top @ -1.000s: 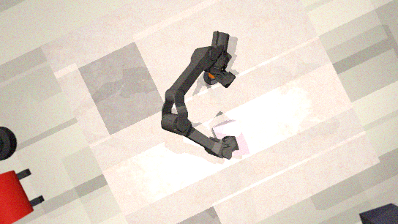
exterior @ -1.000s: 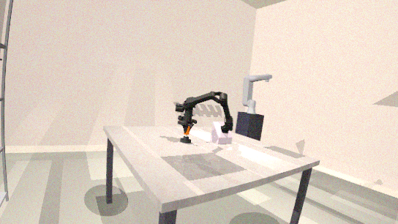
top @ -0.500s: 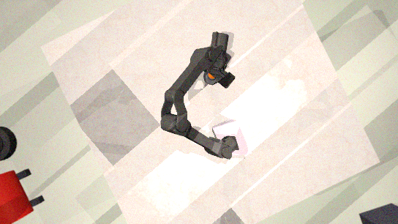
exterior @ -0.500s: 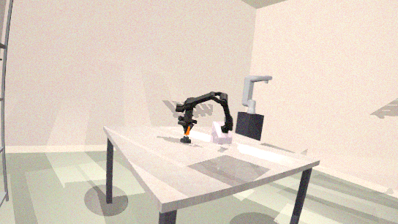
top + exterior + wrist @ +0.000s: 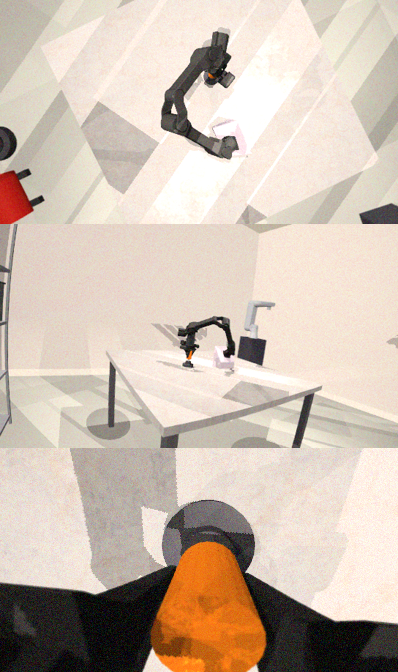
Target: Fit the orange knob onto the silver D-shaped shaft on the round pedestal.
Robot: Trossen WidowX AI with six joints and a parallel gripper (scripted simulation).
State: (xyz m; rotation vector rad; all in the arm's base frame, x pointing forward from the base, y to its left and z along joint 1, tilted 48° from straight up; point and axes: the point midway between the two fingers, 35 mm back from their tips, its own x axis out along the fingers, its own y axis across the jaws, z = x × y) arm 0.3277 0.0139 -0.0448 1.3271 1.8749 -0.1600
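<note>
Right now the orange knob is 3 cm above my gripper tip. From my gripper tip the other things lie so: dark round pedestal (4 cm below).
</note>
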